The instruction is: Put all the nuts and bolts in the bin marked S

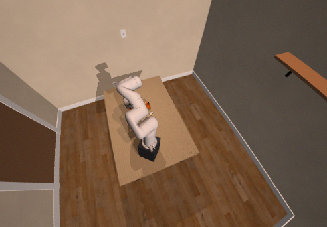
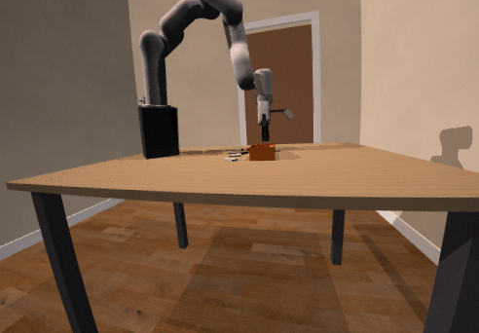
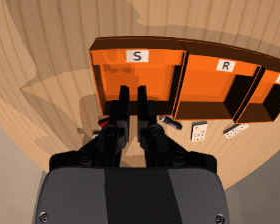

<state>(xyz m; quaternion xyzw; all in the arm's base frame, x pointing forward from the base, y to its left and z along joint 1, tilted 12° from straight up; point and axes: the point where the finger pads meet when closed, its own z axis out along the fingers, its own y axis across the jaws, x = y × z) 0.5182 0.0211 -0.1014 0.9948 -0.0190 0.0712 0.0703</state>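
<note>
Now: hand 120 mm past the grey nut, 70 mm to the right of it and 60 mm above it. From my hand the other things lie so: red cylinder: 80 mm behind, 60 mm below, 40 mm to the left; dark cylinder: 90 mm behind, 60 mm below, 50 mm to the right; orange bin: 90 mm to the right, 50 mm below, 10 mm behind.
</note>
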